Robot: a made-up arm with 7 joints. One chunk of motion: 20 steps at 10 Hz.
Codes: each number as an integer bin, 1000 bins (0 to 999) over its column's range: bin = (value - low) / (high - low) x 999, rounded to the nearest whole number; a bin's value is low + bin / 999 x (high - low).
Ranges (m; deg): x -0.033..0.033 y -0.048..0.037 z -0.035..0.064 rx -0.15..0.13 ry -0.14..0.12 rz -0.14..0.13
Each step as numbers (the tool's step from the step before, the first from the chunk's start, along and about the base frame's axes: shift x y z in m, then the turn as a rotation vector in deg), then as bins.
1 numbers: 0.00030 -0.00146 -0.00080 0.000 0.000 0.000
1 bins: 504 547 345 535 538 518
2 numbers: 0.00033 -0.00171 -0.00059 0.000 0.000 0.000
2 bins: 504 544 347 535 538 518
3 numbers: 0.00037 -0.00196 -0.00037 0.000 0.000 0.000
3 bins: 505 541 349 535 538 518
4 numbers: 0.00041 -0.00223 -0.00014 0.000 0.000 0.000
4 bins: 506 538 352 535 538 518
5 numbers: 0.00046 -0.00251 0.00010 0.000 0.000 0.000
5 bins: 506 535 354 535 538 518
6 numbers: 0.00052 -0.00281 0.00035 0.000 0.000 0.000
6 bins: 507 531 357 535 538 518
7 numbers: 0.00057 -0.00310 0.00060 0.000 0.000 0.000
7 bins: 508 528 359 535 538 518
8 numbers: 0.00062 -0.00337 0.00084 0.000 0.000 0.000
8 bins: 509 525 362 535 538 518
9 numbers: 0.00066 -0.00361 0.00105 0.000 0.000 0.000
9 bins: 509 522 364 535 538 518
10 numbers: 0.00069 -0.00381 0.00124 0.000 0.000 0.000
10 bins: 510 519 366 535 538 518
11 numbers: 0.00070 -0.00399 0.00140 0.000 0.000 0.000
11 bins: 510 517 367 535 538 518
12 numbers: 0.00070 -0.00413 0.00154 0.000 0.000 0.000
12 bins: 510 516 369 535 538 518
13 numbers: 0.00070 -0.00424 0.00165 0.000 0.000 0.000
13 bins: 510 514 370 535 538 518
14 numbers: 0.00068 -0.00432 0.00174 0.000 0.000 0.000
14 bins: 510 513 371 535 538 518
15 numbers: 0.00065 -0.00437 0.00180 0.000 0.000 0.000
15 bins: 509 513 371 535 538 518
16 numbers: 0.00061 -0.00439 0.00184 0.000 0.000 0.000
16 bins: 509 513 372 535 538 518
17 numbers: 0.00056 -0.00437 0.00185 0.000 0.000 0.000
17 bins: 508 513 372 535 538 518
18 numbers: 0.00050 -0.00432 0.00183 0.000 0.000 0.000
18 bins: 507 513 372 535 538 518
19 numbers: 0.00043 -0.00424 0.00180 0.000 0.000 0.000
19 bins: 506 514 371 535 538 518
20 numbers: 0.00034 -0.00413 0.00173 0.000 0.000 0.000
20 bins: 505 516 371 535 538 518
